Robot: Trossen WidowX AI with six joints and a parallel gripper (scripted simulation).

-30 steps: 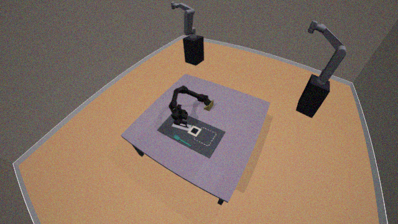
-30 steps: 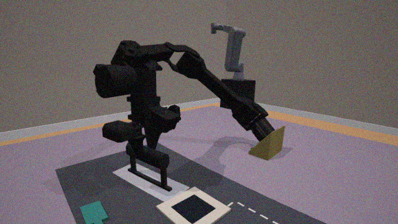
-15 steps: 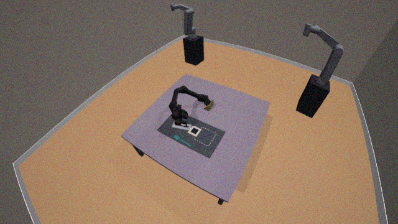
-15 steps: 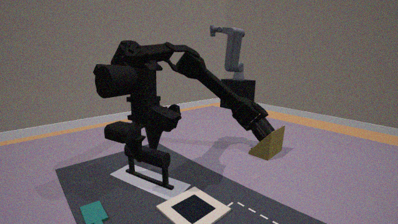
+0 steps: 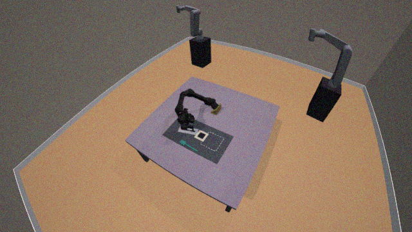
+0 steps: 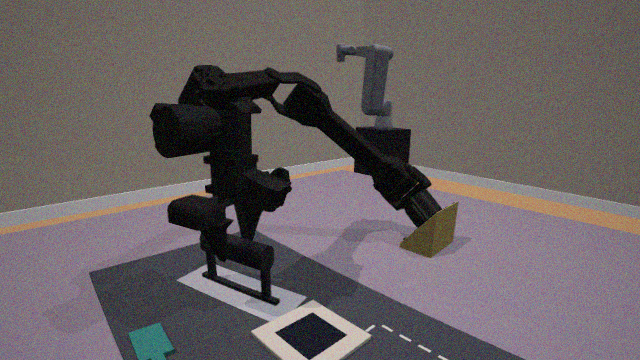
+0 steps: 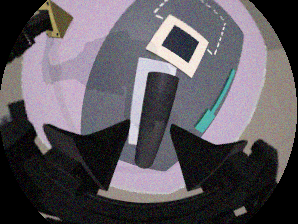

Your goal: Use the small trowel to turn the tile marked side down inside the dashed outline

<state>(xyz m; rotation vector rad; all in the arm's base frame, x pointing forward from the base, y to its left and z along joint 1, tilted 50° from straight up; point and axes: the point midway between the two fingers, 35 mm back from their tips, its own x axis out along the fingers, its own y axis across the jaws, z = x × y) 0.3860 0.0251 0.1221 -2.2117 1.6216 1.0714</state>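
Now: gripper tip 120 mm to the right of the dark mat and 80 mm above it. From my gripper tip the other things lie so: teal trowel 140 mm ahead, 110 mm to the left, 60 mm below; then tile 150 mm to the left, 60 mm below, 20 mm behind.
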